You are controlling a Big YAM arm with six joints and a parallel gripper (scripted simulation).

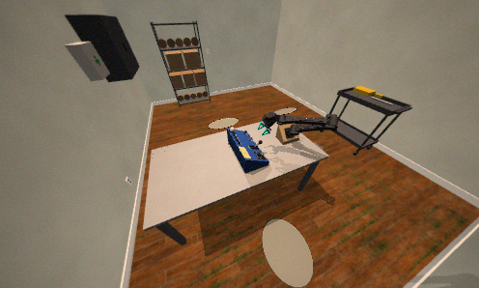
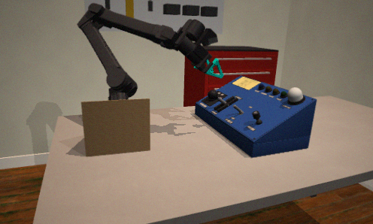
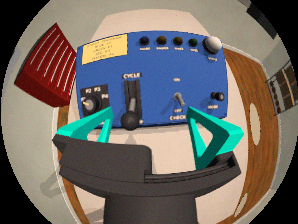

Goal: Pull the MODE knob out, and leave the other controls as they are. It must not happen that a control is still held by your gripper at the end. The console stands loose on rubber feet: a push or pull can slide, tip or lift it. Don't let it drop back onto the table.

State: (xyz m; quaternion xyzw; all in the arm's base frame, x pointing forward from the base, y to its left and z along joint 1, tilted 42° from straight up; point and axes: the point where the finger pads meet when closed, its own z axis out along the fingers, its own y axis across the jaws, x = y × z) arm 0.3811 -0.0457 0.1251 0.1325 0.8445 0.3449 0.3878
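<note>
The black knob is 9 cm ahead of my hand, 19 cm to the right of it and 12 cm below it. Also, from my hand: black lever (4 cm ahead, 5 cm to the left, 12 cm below); then toggle (8 cm ahead, 7 cm to the right, 13 cm below); then blue sloped console (11 cm ahead, 15 cm below).
</note>
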